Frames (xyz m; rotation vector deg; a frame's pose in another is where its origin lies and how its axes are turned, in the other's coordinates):
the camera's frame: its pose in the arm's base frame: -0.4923 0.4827 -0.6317 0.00 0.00 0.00
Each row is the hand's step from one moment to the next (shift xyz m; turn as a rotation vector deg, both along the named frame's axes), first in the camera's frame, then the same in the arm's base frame.
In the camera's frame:
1: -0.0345 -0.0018 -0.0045 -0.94 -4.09 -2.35
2: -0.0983 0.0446 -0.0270 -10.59 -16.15 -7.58
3: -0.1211 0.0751 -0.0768 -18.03 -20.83 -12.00
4: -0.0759 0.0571 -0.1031 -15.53 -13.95 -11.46
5: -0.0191 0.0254 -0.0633 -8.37 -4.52 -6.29
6: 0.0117 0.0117 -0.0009 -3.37 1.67 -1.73
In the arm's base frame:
1: -0.0345 -0.0018 -0.0045 -0.94 -4.09 -2.35
2: -0.0983 0.0446 -0.0270 -10.59 -16.15 -7.58
3: -0.1211 0.0751 -0.0768 -18.03 -20.83 -12.00
4: -0.0759 0.0571 -0.1031 -15.53 -13.95 -11.46
5: -0.0191 0.0254 -0.0633 -8.37 -4.52 -6.29
6: 0.0117 0.0117 -0.0009 -3.37 1.67 -1.73

